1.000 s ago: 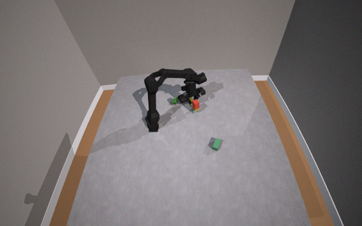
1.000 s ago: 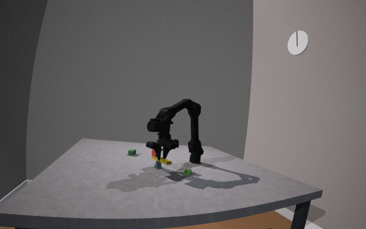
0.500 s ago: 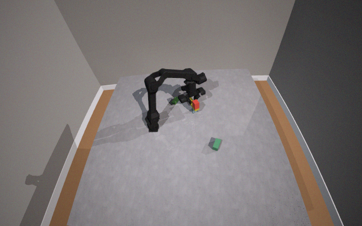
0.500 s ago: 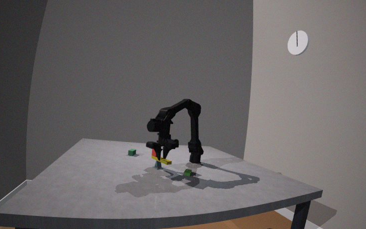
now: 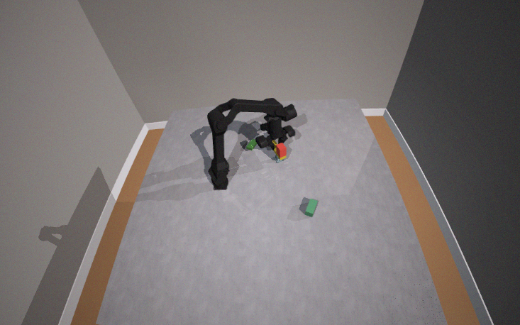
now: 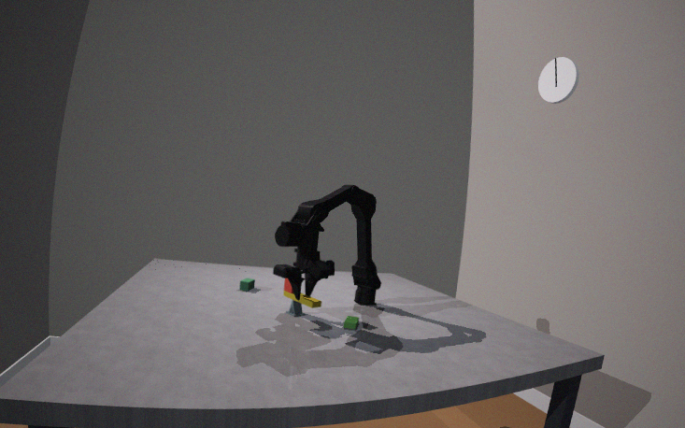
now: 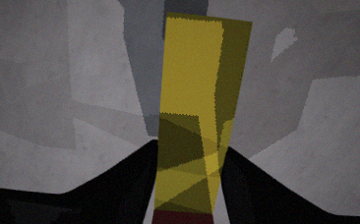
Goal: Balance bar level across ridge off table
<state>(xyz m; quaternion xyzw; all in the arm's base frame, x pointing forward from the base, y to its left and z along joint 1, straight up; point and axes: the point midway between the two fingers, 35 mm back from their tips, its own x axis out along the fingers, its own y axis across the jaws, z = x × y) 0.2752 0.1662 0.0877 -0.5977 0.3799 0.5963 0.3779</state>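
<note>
Right now my gripper tip is 1 cm short of the yellow bar, 3 cm to the left of it and 2 cm below it. Also, from my gripper tip: bright green block (13 cm behind, 8 cm to the left, 5 cm below); then darker green block (14 cm ahead, 32 cm to the right, 4 cm below).
</note>
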